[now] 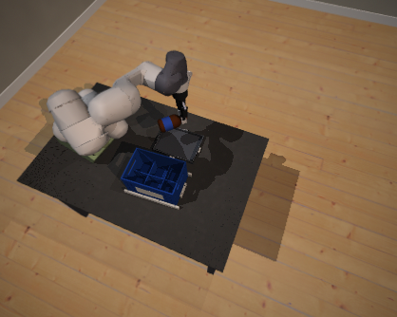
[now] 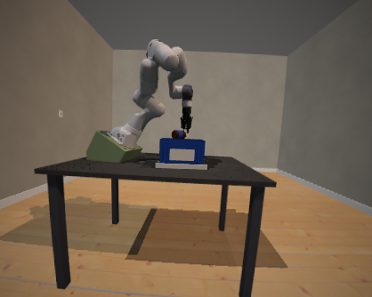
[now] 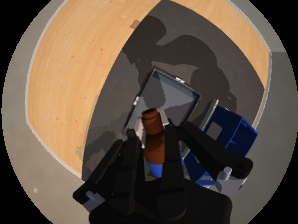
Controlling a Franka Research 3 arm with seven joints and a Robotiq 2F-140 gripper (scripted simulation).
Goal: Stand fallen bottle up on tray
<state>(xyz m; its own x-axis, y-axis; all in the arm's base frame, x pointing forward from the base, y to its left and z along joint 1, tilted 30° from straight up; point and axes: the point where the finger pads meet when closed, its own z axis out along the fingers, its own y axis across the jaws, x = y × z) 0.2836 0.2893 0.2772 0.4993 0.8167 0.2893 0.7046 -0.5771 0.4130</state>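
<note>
My gripper is now 4 cm to the left of the brown bottle, 3 cm past it and 2 cm above it. The rest, counted from my hand: blue crate 32 cm to the right, 13 cm below, 4 cm ahead; then dark tray 21 cm below, 5 cm to the right, 1 cm behind.
</note>
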